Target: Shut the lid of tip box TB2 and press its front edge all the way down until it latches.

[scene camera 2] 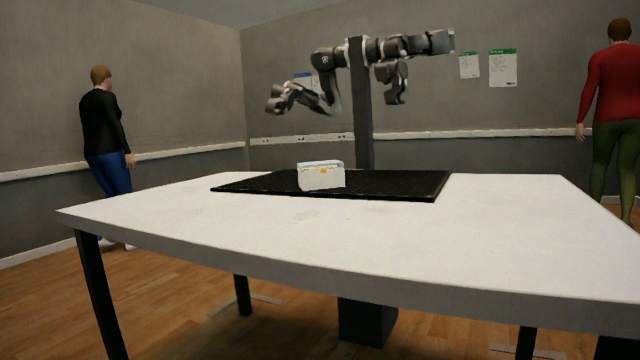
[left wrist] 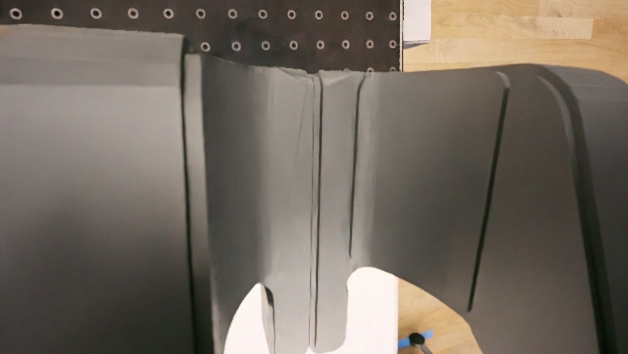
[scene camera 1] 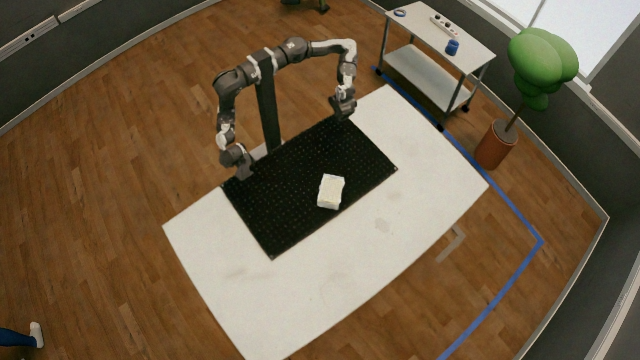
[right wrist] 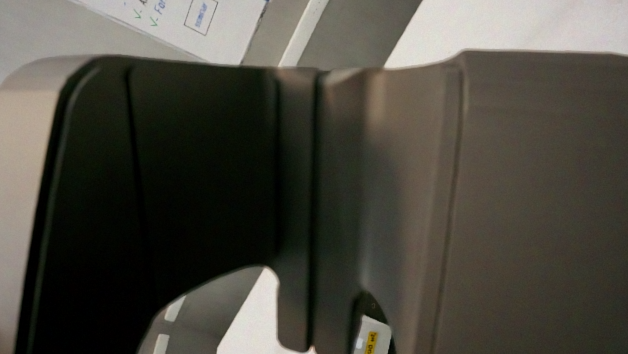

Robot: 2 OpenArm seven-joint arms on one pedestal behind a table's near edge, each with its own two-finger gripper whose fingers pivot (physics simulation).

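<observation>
Tip box TB2 (scene camera 1: 331,191) (scene camera 2: 321,176) stands upright near the front edge of the black perforated mat. It is white and translucent, with an orange label on its front. Its clear lid (scene camera 2: 320,164) lies down over the top; whether it is latched cannot be told. Part of the box with a yellow label (right wrist: 372,337) shows at the bottom of the right wrist view. My right gripper (scene camera 1: 243,176) (scene camera 2: 273,108) (right wrist: 310,342) is shut and empty, raised well away from the box. My left gripper (scene camera 1: 343,116) (scene camera 2: 395,101) (left wrist: 315,341) is shut and empty, above the mat's back corner.
The black mat (scene camera 1: 272,242) (scene camera 2: 400,194) lies on the white table (scene camera 1: 310,305) (scene camera 2: 450,240). The pedestal (scene camera 1: 269,110) (scene camera 2: 361,100) stands behind the table. A trolley (scene camera 1: 452,95) and a potted plant (scene camera 1: 495,145) stand beyond the table. Two people stand behind it in scene camera 2.
</observation>
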